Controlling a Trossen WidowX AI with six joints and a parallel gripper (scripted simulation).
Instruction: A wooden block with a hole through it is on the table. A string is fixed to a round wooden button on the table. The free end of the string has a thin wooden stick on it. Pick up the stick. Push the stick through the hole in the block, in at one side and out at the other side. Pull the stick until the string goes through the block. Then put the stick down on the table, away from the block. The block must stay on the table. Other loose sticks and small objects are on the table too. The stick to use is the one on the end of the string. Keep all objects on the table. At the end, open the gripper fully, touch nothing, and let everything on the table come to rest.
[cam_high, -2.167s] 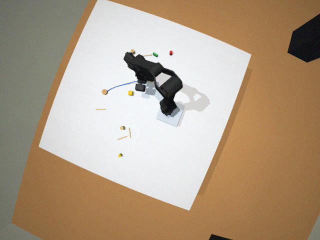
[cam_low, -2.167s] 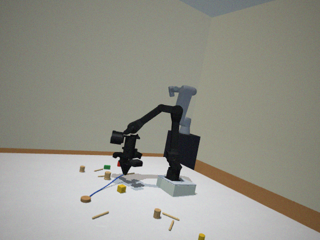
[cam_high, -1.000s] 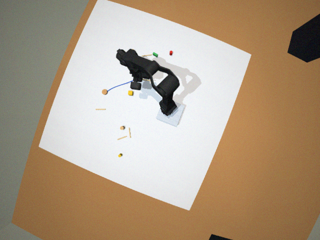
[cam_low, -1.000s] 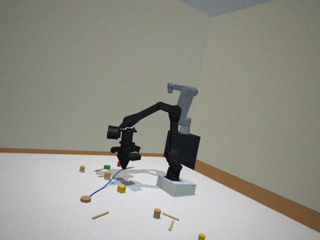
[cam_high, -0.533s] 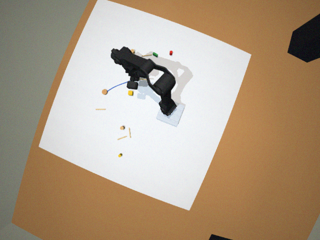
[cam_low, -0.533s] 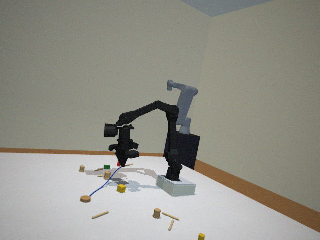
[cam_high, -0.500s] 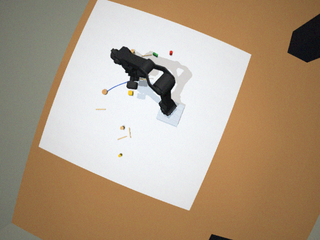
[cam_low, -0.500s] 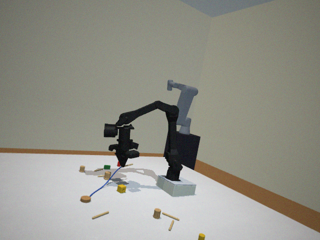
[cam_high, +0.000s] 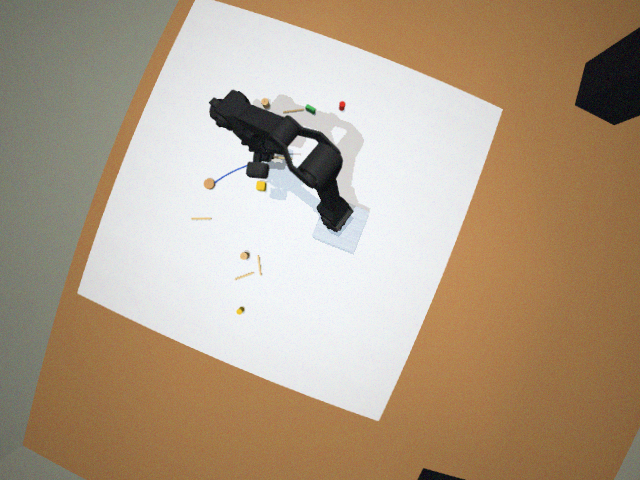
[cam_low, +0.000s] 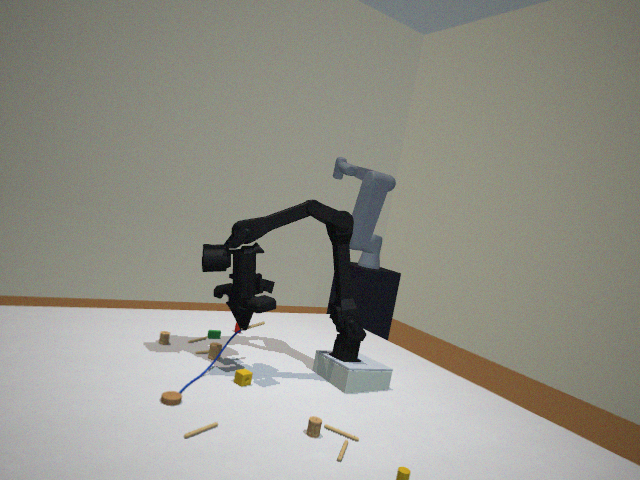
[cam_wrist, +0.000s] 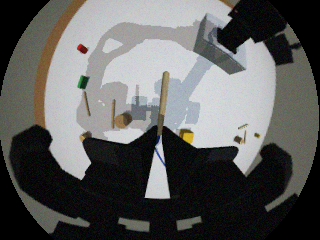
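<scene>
Right now the tan wooden block is 3 cm ahead of my gripper tip, 8 cm to the right of it and 8 cm below it. From my gripper tip the other things lie so: yellow cube 3 cm ahead, 9 cm to the left, 9 cm below; then thin wooden stick 1 cm behind; then green piece 4 cm behind, 24 cm to the right, 9 cm below.
</scene>
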